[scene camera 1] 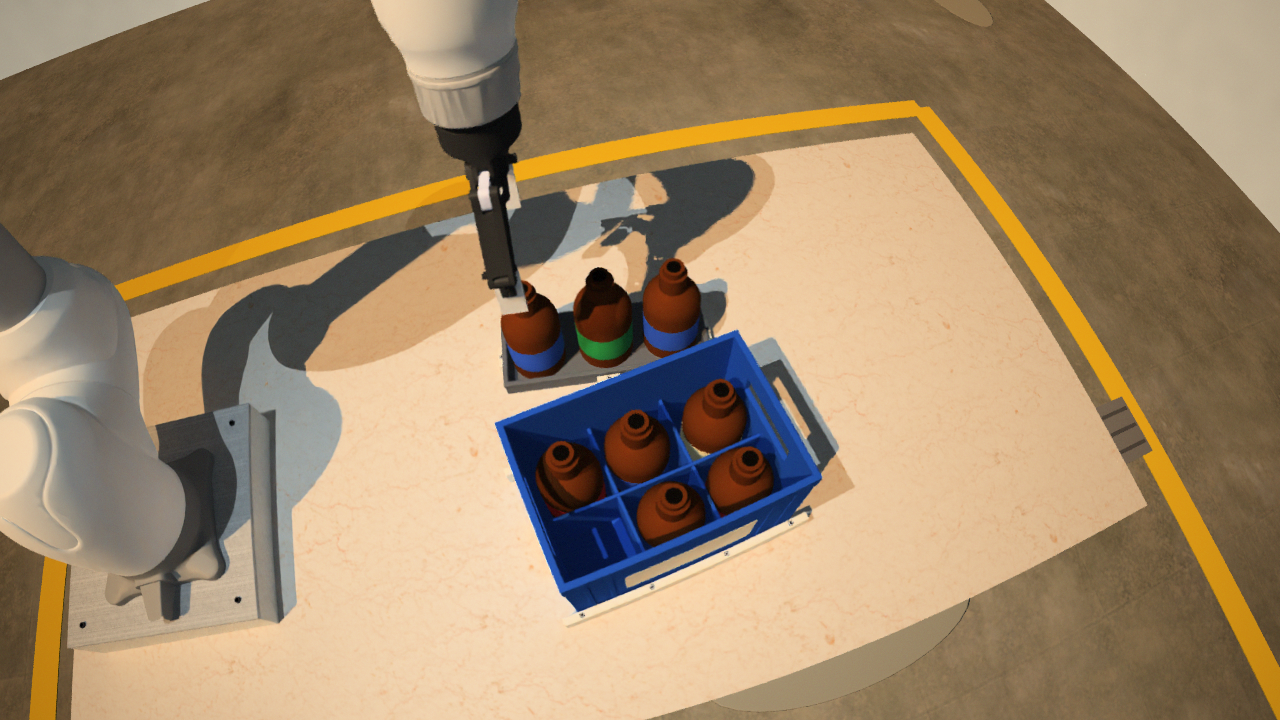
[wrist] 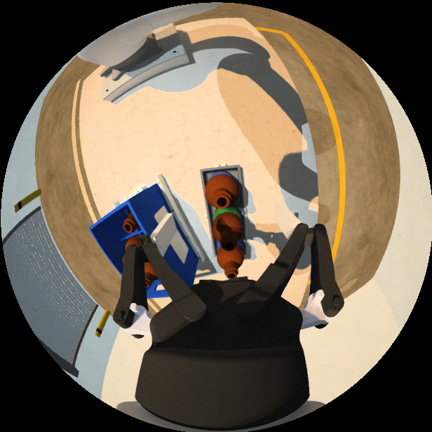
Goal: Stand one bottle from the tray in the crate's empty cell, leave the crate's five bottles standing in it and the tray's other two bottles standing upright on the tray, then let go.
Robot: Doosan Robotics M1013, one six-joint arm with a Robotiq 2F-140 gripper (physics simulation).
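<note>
Three brown bottles stand upright on the grey tray: a blue-banded one nearest the robot base, a green-banded one in the middle, and another blue-banded one at the far end. The blue crate holds five brown bottles standing; its empty cell is at the front left. My gripper is open and empty, pointing down. In the scene view its visible fingertip overlaps the nearest bottle's neck; its height above the bottles is unclear.
The crate stands close beside the tray, its walls rising around the bottles. A cream rail runs along the crate's front. The robot's base plate is at the left of the table in the scene view. A yellow line marks the floor.
</note>
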